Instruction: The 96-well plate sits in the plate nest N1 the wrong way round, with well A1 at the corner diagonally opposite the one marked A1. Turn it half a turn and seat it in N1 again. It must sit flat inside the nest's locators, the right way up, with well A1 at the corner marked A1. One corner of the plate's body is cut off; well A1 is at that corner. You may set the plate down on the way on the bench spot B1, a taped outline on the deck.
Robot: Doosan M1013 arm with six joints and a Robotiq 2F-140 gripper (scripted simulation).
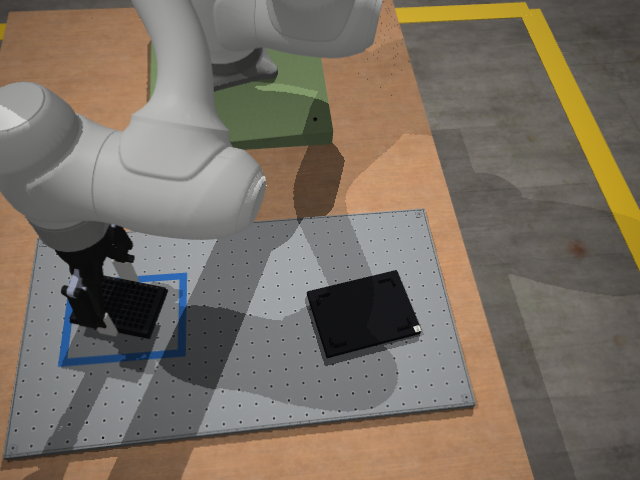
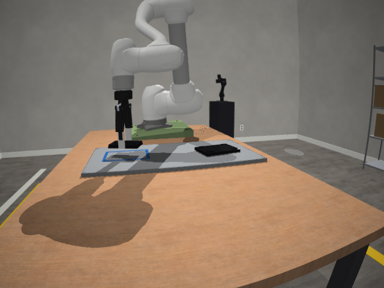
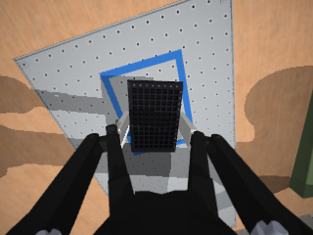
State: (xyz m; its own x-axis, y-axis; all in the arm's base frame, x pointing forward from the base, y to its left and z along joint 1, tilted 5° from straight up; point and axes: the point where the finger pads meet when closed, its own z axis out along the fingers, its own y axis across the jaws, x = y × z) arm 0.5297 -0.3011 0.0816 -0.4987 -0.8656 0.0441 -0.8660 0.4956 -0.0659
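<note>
My gripper is now 370 mm to the right of the black plate nest N1, 110 mm short of it and 60 mm above it. The rest, counted from my hand: white A1 mark (450 mm to the left, 170 mm ahead, 60 mm below); black 96-well plate (20 mm below).
</note>
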